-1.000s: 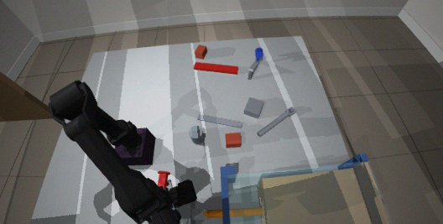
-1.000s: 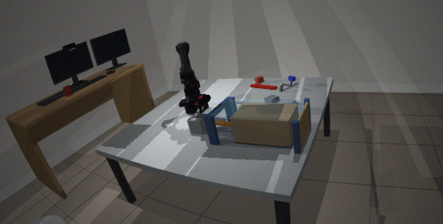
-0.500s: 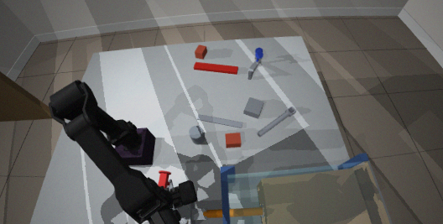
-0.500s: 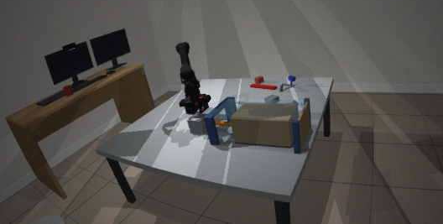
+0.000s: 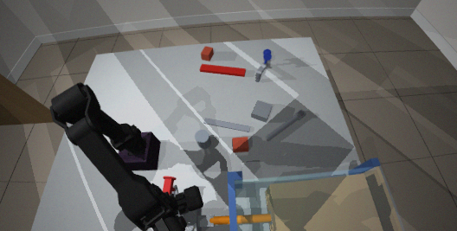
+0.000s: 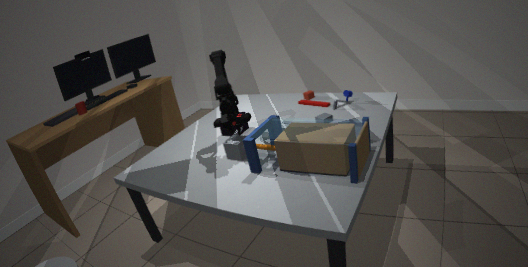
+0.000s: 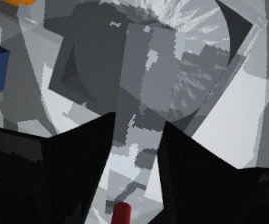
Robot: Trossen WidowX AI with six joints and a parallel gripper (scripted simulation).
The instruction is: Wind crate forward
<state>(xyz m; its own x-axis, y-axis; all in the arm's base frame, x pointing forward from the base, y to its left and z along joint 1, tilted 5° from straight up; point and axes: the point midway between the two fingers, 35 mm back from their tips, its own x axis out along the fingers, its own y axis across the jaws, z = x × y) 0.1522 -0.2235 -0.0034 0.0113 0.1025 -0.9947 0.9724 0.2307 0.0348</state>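
The red-knobbed handle lies 20 mm to the left of my gripper tip, 20 mm above it and 10 mm behind it. The rest, counted from my gripper tip: grey winch: 60 mm below, 50 mm to the right, 10 mm behind; then red knob: 60 mm to the left, 50 mm above, 20 mm behind; then blue steel frame: 170 mm ahead, 50 mm to the right, 20 mm above.
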